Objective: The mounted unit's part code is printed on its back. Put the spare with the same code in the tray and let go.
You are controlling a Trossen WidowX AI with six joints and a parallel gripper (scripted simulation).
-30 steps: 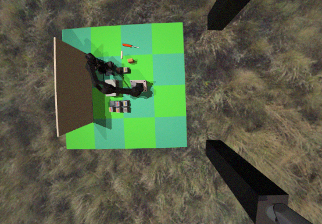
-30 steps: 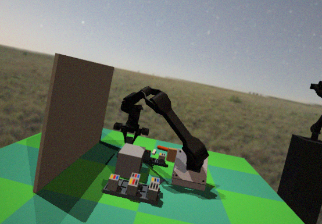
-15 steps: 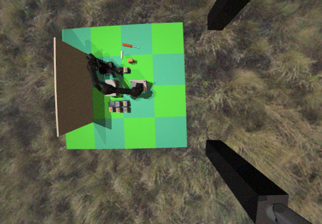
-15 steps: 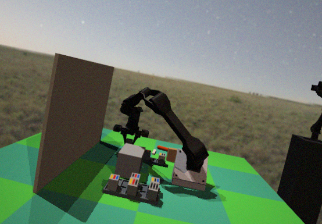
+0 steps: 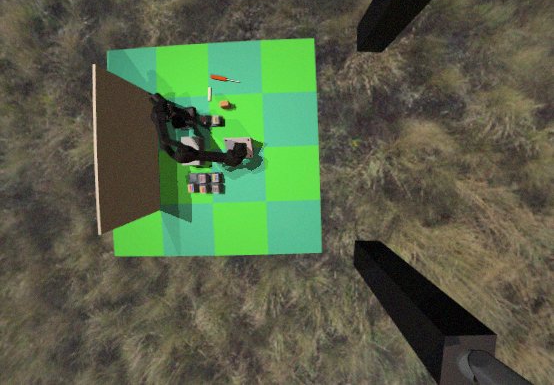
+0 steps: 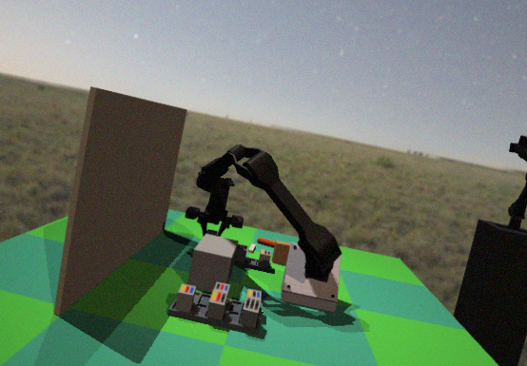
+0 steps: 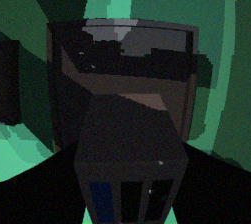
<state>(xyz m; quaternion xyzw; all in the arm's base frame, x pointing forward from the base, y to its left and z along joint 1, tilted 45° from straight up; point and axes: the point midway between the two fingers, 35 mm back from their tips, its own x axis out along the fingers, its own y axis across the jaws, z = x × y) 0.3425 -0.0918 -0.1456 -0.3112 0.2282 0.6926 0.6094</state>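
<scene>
Right now the dark grey tray is 30 mm below my gripper tip. From my gripper tip the other things lie so: white cable tie bundle: 130 mm behind, 150 mm to the right, 30 mm below; then mounted unit: 60 mm behind, 210 mm to the left, 10 mm above; then orange-brown cardboard box: 230 mm behind, 80 mm to the right.
</scene>
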